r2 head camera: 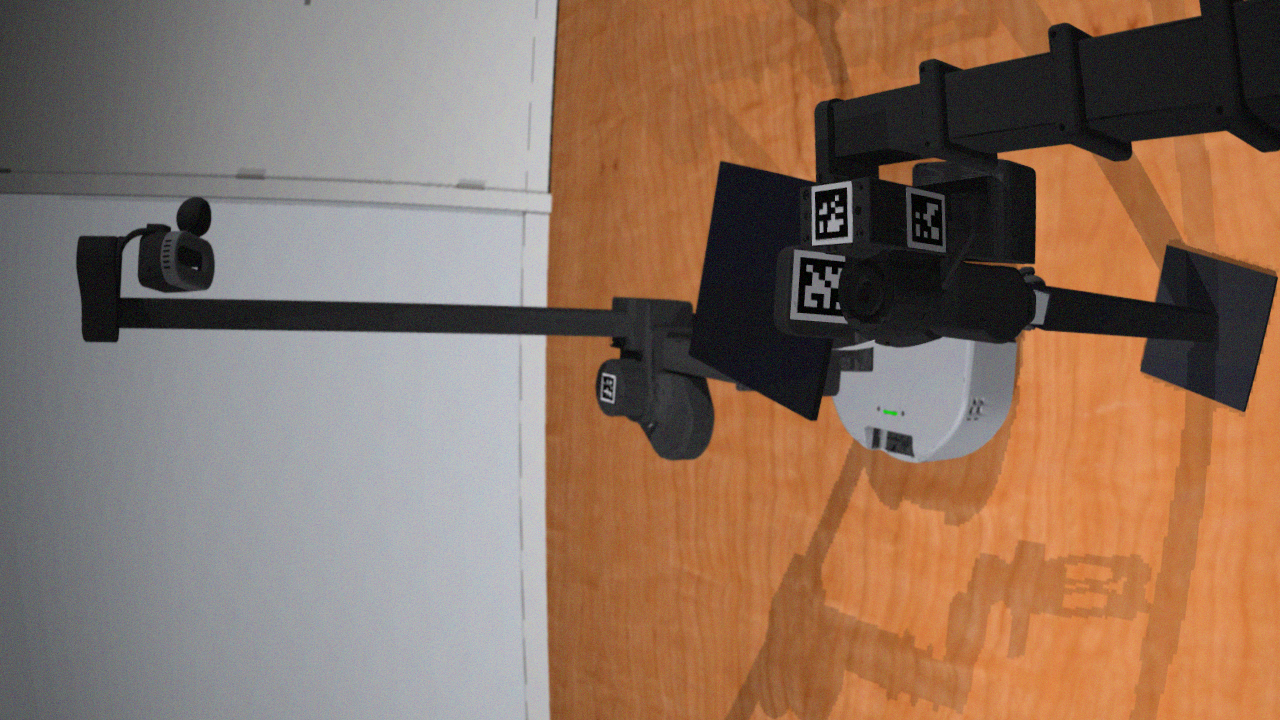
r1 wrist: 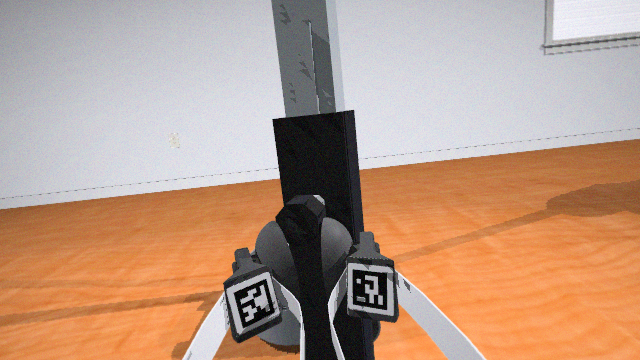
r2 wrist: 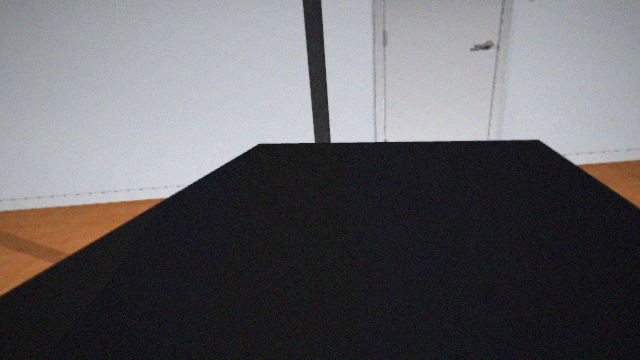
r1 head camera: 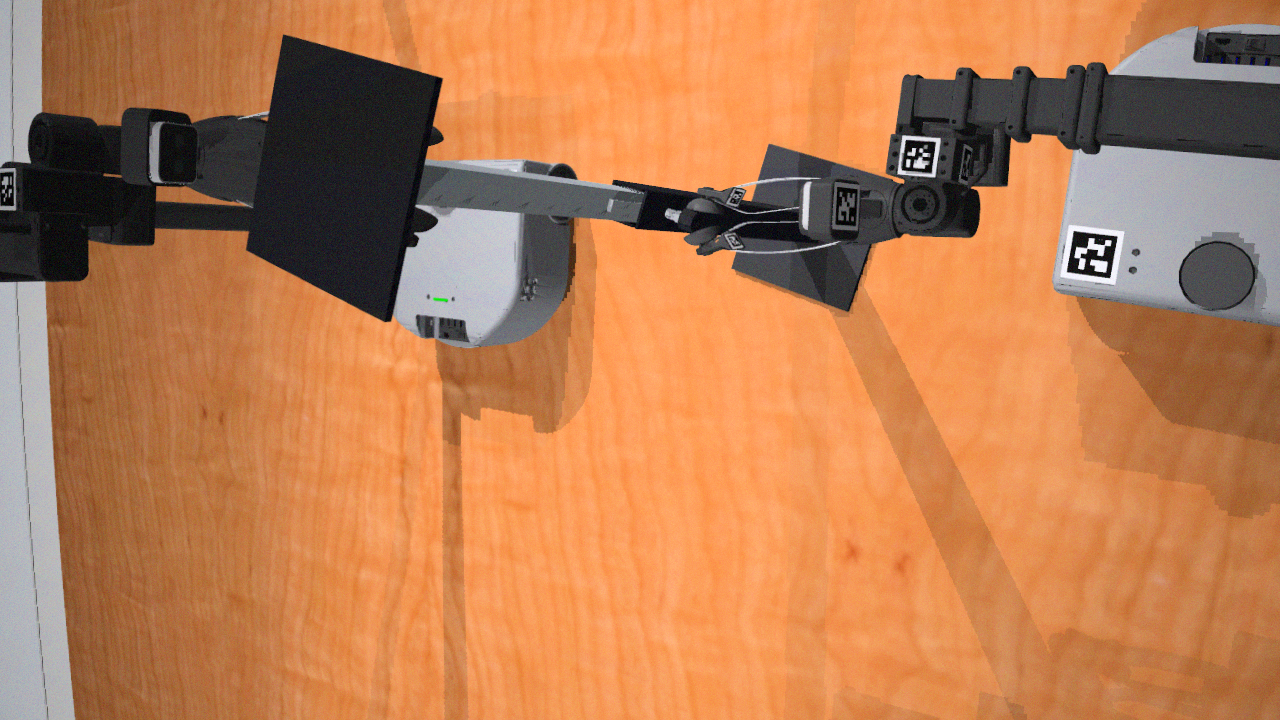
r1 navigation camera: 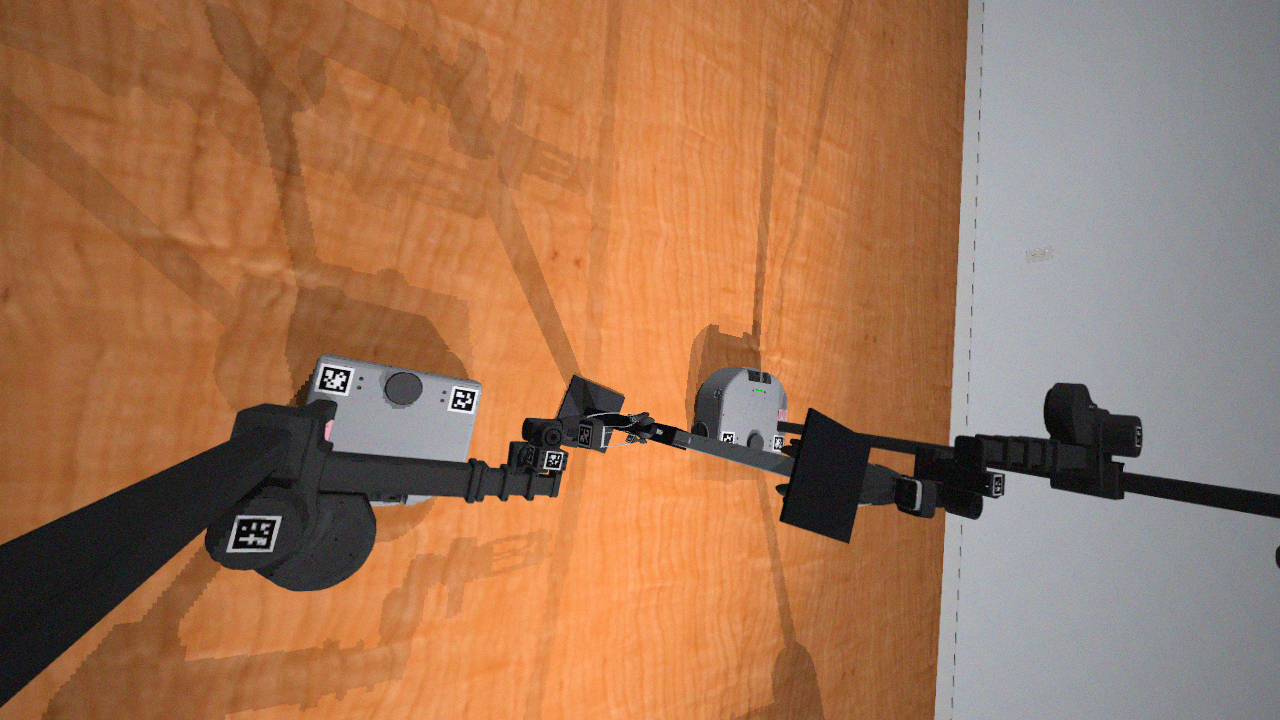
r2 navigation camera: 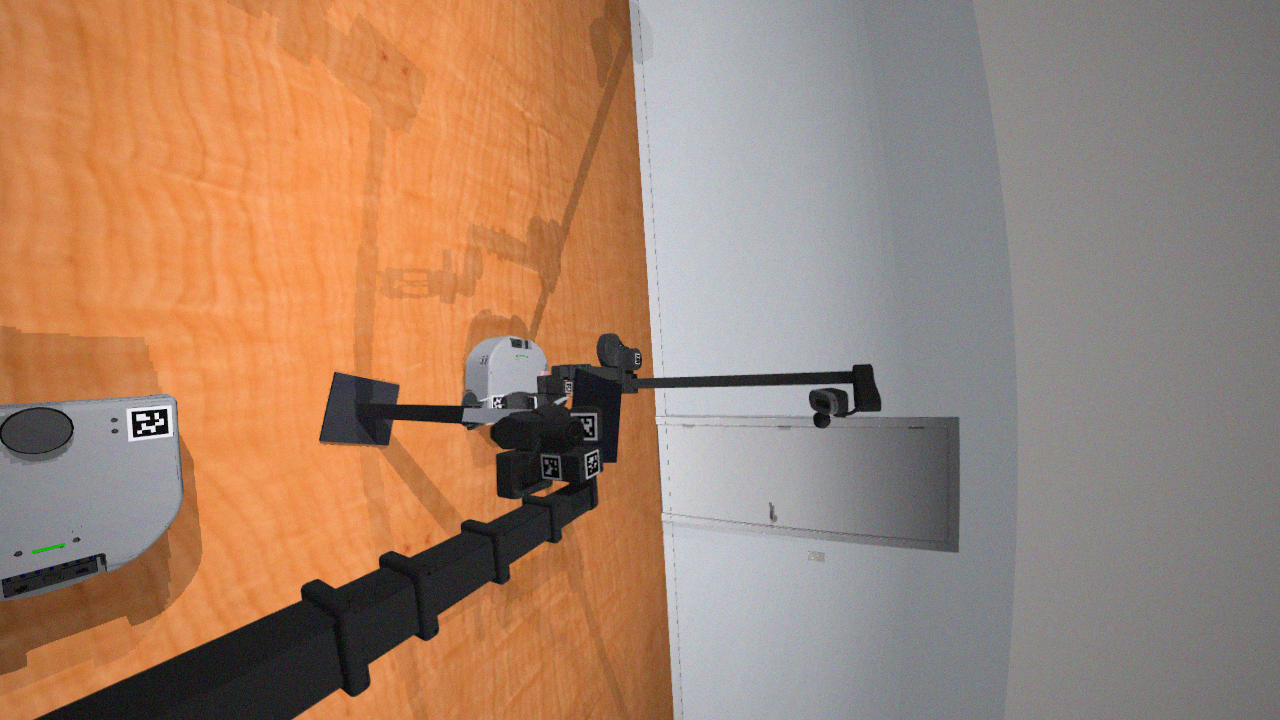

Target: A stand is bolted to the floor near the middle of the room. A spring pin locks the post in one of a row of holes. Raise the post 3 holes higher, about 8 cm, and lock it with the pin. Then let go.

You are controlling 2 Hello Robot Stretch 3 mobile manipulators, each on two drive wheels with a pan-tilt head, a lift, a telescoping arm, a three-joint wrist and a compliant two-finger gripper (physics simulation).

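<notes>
The stand's tilted black top plate [r1 head camera: 344,179] [r1 navigation camera: 827,474] [r2 head camera: 756,268] [r2 wrist: 350,250] tops a grey post [r1 head camera: 528,192] [r1 wrist: 302,65]. The post enters a dark sleeve [r1 head camera: 648,204] [r1 wrist: 320,155] [r2 navigation camera: 429,412] above a square floor plate [r1 head camera: 778,170] [r2 head camera: 1244,322]. My r1 gripper [r1 head camera: 699,221] [r1 wrist: 306,245] is shut on the spring pin's black knob [r1 wrist: 301,214] at the sleeve's side. The pin's seating in a hole is hidden. My r2 gripper [r1 head camera: 429,179] is open, its fingertips apart on either side of the post near the top plate. The r2 fingers do not show in the r2 wrist view.
r1's base [r1 head camera: 1145,214] [r1 navigation camera: 393,420] [r2 navigation camera: 505,367] and r2's base [r1 head camera: 501,286] [r1 navigation camera: 742,402] [r2 navigation camera: 80,483] stand on opposite sides of the stand. r2's extended arm [r2 navigation camera: 465,559] reaches toward it. A wall with a door [r2 navigation camera: 805,474] lies beyond.
</notes>
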